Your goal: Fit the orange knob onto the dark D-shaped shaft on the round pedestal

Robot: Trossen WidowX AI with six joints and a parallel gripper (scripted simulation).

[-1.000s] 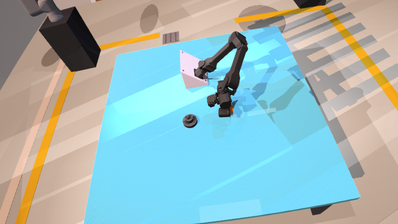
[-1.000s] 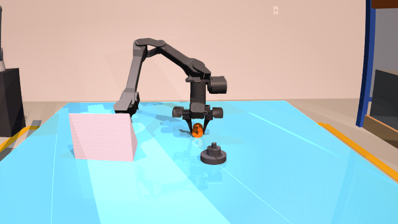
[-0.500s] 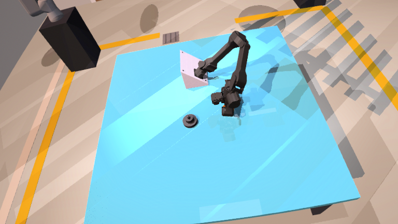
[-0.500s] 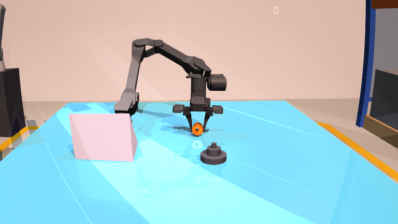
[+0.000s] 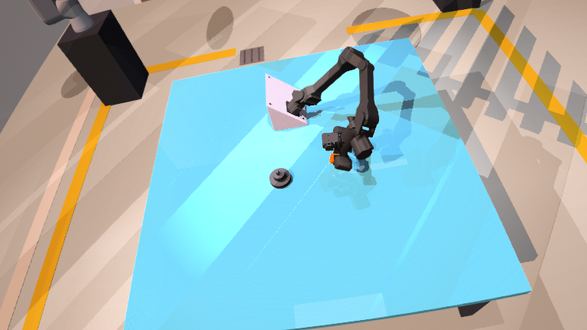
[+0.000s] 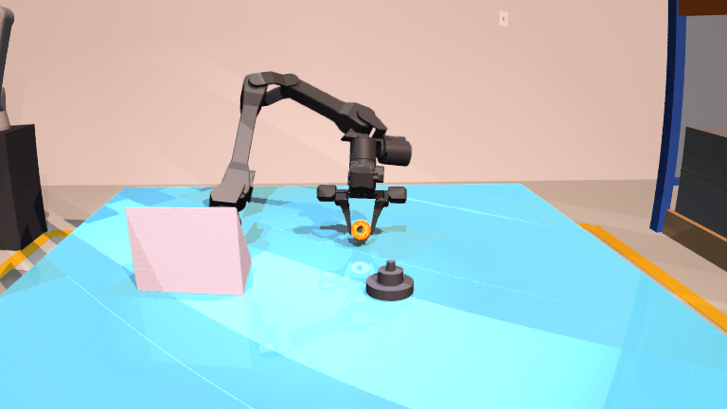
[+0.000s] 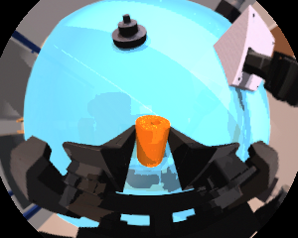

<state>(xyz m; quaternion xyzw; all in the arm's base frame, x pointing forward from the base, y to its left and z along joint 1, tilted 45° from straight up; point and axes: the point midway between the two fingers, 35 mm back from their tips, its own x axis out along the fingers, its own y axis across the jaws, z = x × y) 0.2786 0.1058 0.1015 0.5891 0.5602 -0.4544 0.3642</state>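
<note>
Now: the orange knob 20 mm to the left of my gripper tip. The rest, counted from my gripper tip: dark round pedestal 30 mm ahead, 220 mm to the right.
</note>
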